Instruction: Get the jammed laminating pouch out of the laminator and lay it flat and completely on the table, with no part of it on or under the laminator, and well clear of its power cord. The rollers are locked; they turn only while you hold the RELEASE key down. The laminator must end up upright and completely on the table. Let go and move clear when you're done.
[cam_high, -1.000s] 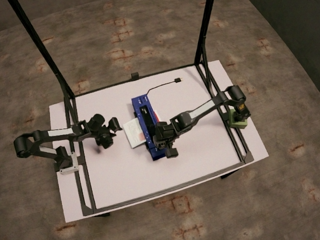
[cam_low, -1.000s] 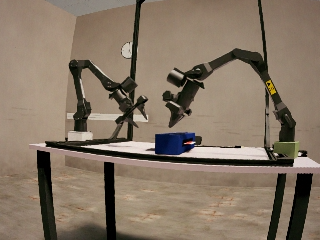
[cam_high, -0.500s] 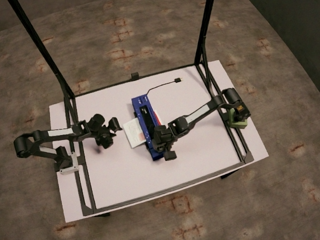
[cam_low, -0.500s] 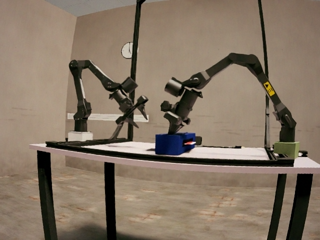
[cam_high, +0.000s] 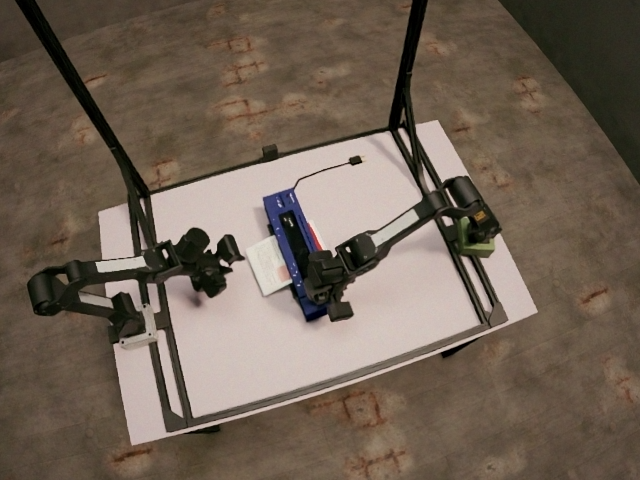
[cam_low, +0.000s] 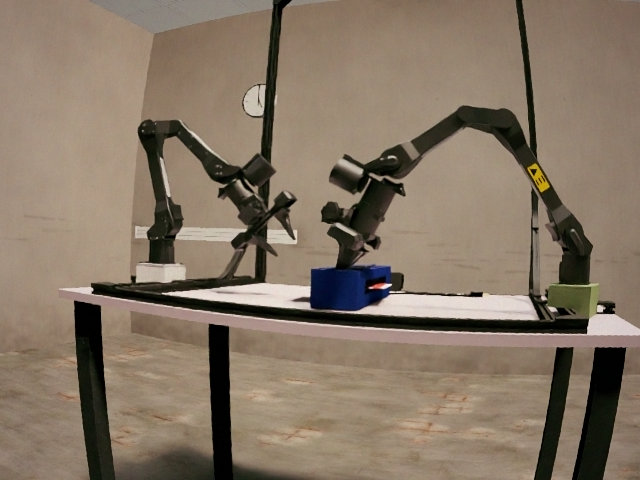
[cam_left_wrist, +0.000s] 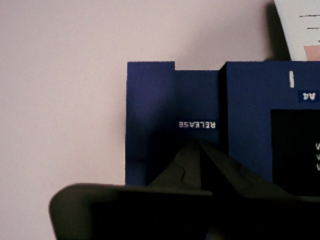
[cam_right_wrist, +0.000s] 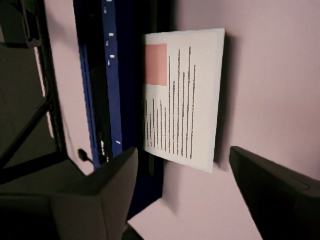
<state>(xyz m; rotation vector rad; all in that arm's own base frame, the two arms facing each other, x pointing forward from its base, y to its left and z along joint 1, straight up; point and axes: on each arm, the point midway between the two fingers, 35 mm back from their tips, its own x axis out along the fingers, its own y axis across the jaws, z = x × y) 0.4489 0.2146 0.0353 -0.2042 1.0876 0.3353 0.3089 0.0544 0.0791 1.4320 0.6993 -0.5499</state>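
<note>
Right now the release key is 4 cm below my left hand and 1 cm to the right of it. From my left hand the other things lie so: plug (43 cm behind, 25 cm to the left, 9 cm below).
</note>
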